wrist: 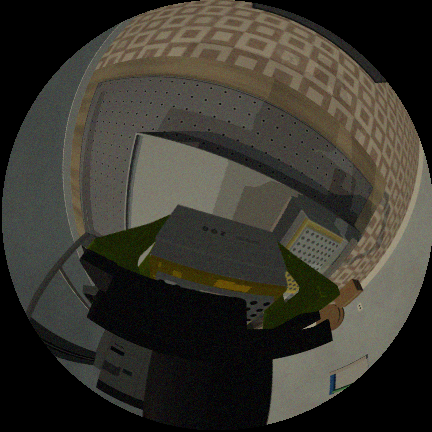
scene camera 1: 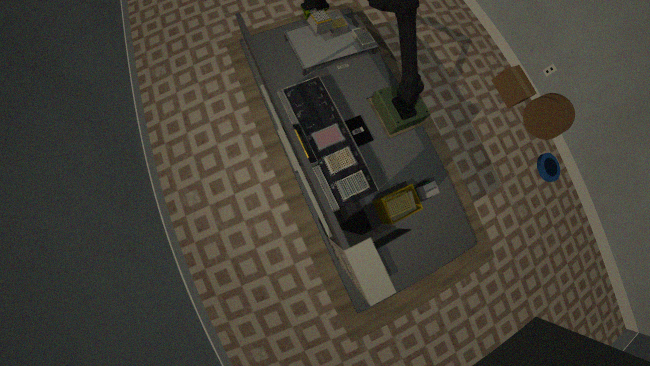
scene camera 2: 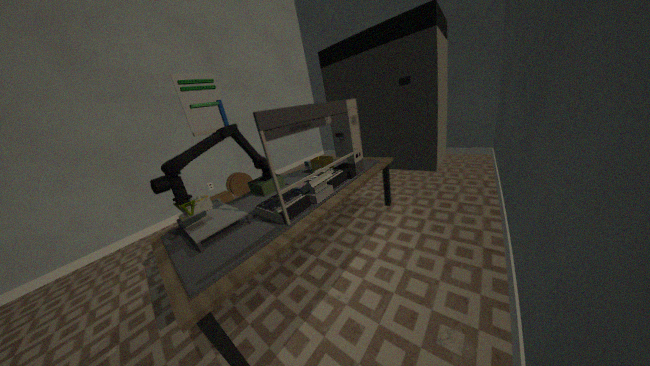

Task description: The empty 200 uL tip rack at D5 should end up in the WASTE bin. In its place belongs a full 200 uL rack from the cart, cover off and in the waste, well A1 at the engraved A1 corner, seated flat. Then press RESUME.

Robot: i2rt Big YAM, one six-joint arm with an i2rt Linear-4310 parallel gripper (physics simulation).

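Places are measured from the arm's base along level axes (x ahead, y left, z up), in centimetres.
Pixels of known places: gripper, fingertip midpoint: (wrist: pixel 222 233) (scene camera 2: pixel 189 214); arm's base at its link origin: (scene camera 1: pixel 403 107) (scene camera 2: pixel 268 177).
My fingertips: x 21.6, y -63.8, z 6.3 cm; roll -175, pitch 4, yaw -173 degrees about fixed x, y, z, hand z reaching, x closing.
Observation:
Ahead of a thing's pixels: the offset from my fingertips to its top centre. "*": to the spot under its first point. Level surfaces: height alone.
My gripper (scene camera 1: pixel 316 13) (scene camera 2: pixel 187 208) (wrist: pixel 222 233) has its green fingers shut on a grey 200 uL rack @[dx -0.6, dy +5.1, dz +6.2 cm] (scene camera 1: pixel 320 21) (wrist: pixel 220 245) with a yellow band. It holds the rack above the white cart platform @[dx -7.0, dy +9.5, dz -8.6 cm] (scene camera 1: pixel 312 50) (scene camera 2: pixel 220 227) (wrist: pixel 170 175). Whether the rack's cover is on cannot be made out. Another rack @[dx -12.3, dy +2.7, dz -2.1 cm] (scene camera 1: pixel 340 23) (wrist: pixel 315 247) with yellow edging stands on the cart beside it. In scene camera 1, a yellow bin @[* dx -4.0, dy +109.1, dz -3.1 cm] (scene camera 1: pixel 419 206) has a rack @[dx +2.7, dy +105.2, dz -1.8 cm] (scene camera 1: pixel 400 205) inside. A tan-topped rack @[dx +18.8, dy +75.9, dz -7.9 cm] (scene camera 1: pixel 340 160) and a pale rack @[dx +18.5, dy +88.3, dz -6.2 cm] (scene camera 1: pixel 352 184) sit on the deck. RESUME cannot be made out.
A grey box-like item @[dx -23.3, dy +16.0, dz -6.0 cm] (scene camera 1: pixel 365 37) lies at the cart's right side. The dark deck @[dz -9.3 cm] (scene camera 1: pixel 312 102) carries a pink-topped plate @[dx +19.2, dy +63.5, dz -7.9 cm] (scene camera 1: pixel 327 136). The instrument frame (scene camera 2: pixel 305 117) stands over the deck. The arm's green base (scene camera 1: pixel 387 117) stands beside it. A white block (scene camera 1: pixel 370 272) stands at the table's far end.

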